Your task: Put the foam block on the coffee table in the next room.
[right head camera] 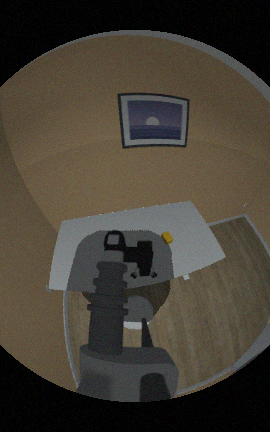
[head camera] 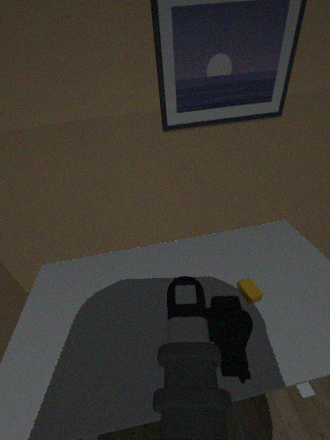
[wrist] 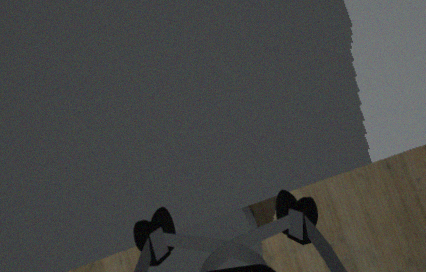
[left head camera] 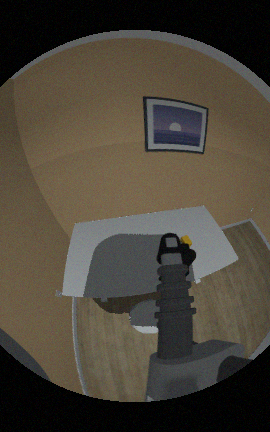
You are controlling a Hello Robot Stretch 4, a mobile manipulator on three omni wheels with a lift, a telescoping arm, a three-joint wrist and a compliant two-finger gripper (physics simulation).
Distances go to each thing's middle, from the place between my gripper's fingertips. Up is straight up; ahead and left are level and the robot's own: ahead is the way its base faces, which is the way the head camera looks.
Labels:
My gripper is now 80 cm short of the framed picture (head camera: 212, 69), 70 cm below it and 13 cm to the left of it.

